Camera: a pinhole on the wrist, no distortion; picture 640 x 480 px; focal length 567.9 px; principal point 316.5 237.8 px. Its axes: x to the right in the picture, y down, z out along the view. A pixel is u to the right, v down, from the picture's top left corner.
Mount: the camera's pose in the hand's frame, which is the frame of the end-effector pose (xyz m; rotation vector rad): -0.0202 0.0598 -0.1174 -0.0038 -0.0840 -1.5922
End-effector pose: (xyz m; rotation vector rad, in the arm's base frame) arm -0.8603 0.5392 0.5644 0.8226 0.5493 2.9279
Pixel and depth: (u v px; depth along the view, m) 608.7 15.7 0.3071
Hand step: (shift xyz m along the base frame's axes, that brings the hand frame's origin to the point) 0.2311 0.1122 0.0460
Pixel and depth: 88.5 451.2 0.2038
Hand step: 0.0096 -0.1072 0.1445
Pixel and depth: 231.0 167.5 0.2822
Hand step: 0.1460 -0.0693 0.1349
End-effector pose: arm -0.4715 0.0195 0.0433 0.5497 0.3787 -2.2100
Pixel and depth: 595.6 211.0 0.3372
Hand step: -0.0929 -0.0089 0.2315
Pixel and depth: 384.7 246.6 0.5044
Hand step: -0.0572 -0.1629 0.3522
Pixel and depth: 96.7 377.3 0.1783
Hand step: 0.0820 -0.1227 0.0306
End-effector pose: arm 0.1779 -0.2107 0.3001 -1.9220 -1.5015 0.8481
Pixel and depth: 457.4 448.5 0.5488
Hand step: -0.3446 0.1782 -0.2751
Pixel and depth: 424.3 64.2 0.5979
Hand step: -0.4131 -0.2056 -0.2626
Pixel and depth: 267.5 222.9 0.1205
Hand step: 0.0415 -0.0455 -0.0547
